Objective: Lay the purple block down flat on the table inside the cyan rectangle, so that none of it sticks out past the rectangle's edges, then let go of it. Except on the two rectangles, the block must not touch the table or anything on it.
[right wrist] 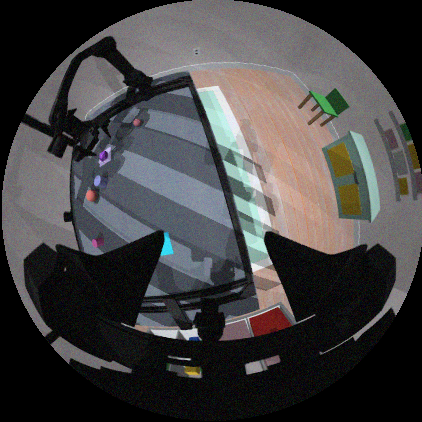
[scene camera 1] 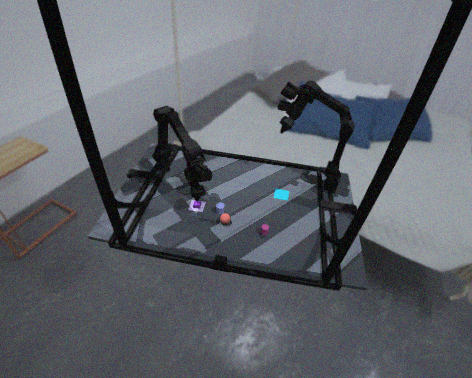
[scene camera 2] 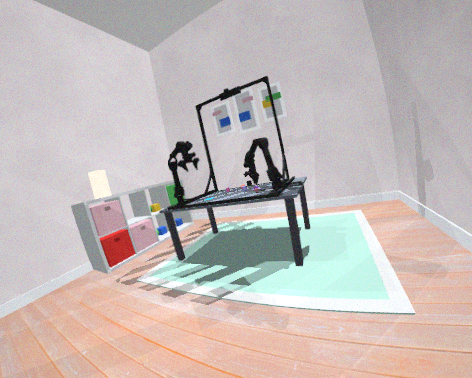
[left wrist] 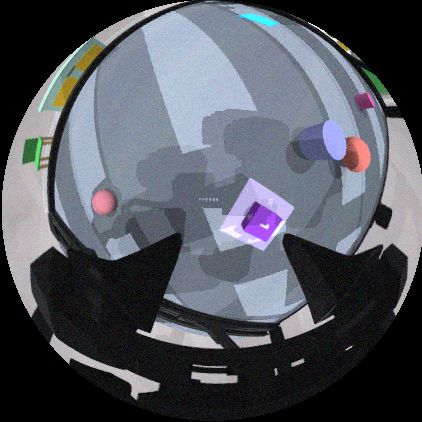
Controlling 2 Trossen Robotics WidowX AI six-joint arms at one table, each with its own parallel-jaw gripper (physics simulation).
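Frame: origin at the left arm's base, x ahead, y left, z up, level; centimetres.
Seen in the pictures: left gripper, between the fingertips: [right wrist: 102,145] [scene camera 2: 255,184] [left wrist: 233,238]; right gripper, between the fingertips: [right wrist: 214,236] [scene camera 1: 283,128] [scene camera 2: 192,170]; left arm's base, origin of its link: [right wrist: 147,92] [scene camera 1: 163,166] [scene camera 2: 277,187]; right arm's base, origin of its link: [right wrist: 209,304] [scene camera 1: 330,187] [scene camera 2: 181,202].
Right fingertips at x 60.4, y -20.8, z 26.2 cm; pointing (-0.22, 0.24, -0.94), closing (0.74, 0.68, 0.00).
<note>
Pixels of each thing's top centre, then the offset from my right fingertips to it. "spot": a spot on its surface instead.
- purple block, centre of its top: [left wrist: 263,224] [scene camera 1: 197,203] [right wrist: 101,154] dx -49.8, dy -12.7, dz -26.2 cm
- cyan rectangle, a spot on its surface: [right wrist: 167,245] [scene camera 1: 283,191] spot: dx -3.7, dy -16.5, dz -28.1 cm
- blue-violet cylinder, centre of its top: [left wrist: 335,139] [right wrist: 96,180] [scene camera 1: 220,205] dx -40.2, dy -19.6, dz -24.0 cm
- orange ball, centre of its top: [left wrist: 368,154] [scene camera 1: 225,215] [right wrist: 86,194] dx -40.2, dy -26.8, dz -23.2 cm
- magenta cylinder, centre of its top: [scene camera 1: 265,227] [right wrist: 94,242] dx -25.3, dy -38.4, dz -24.1 cm
- pink ball, centre of its top: [left wrist: 94,205] [right wrist: 135,119] dx -46.9, dy +6.9, dz -24.8 cm
The purple block [scene camera 1: 197,204] [left wrist: 262,221] [right wrist: 103,155] sits on the pale lilac rectangle [scene camera 1: 201,208] [left wrist: 250,191], with lilac margin showing around it. My left gripper [scene camera 1: 198,194] [left wrist: 233,238] is open and empty, pointing down above the block. In the left wrist view the block lies beyond the fingertips, nearer the right-hand one in the picture. The cyan rectangle [scene camera 1: 281,194] [left wrist: 259,19] [right wrist: 167,245] is bare; a fingertip hides part of it in the right wrist view. My right gripper [scene camera 1: 281,118] [right wrist: 214,236] is open and empty, raised high above the table's far right.
A blue-violet cylinder [scene camera 1: 220,207] [left wrist: 322,140] stands close to the lilac rectangle, with an orange ball [scene camera 1: 225,218] [left wrist: 357,155] beside it. A magenta cylinder [scene camera 1: 265,229] [left wrist: 365,101] stands farther right. A pink ball [left wrist: 104,202] [right wrist: 137,122] lies on the block's other side. Black frame bars edge the table.
</note>
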